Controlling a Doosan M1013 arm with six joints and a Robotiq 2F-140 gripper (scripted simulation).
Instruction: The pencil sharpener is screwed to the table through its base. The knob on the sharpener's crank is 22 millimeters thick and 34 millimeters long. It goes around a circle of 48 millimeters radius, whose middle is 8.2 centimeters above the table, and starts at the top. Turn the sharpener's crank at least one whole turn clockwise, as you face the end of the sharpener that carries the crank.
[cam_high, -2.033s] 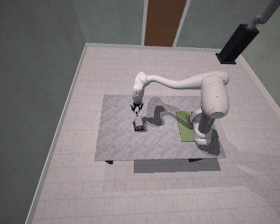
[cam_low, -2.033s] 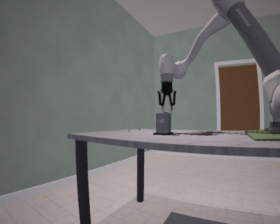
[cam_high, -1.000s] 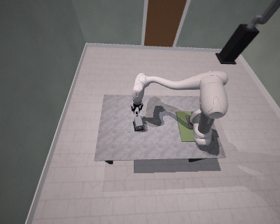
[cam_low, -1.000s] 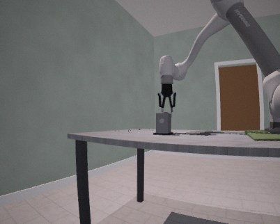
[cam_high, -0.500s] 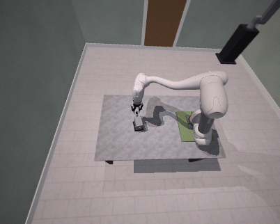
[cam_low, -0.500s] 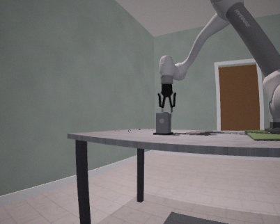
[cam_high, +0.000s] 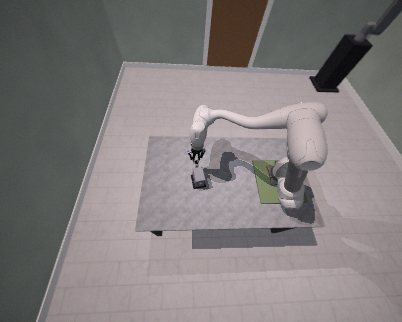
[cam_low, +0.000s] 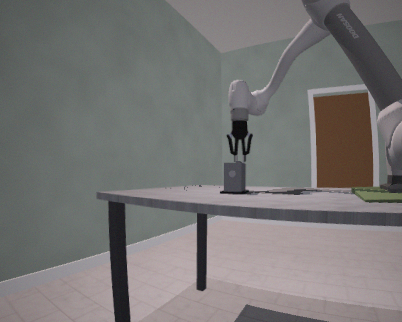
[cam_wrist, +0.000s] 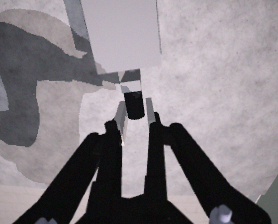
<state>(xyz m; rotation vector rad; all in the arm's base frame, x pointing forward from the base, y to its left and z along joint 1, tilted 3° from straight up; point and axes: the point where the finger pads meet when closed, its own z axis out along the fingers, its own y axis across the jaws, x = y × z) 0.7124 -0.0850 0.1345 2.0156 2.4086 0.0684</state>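
The sharpener crank lies 2 cm to the left of my hand and 1 cm below it.
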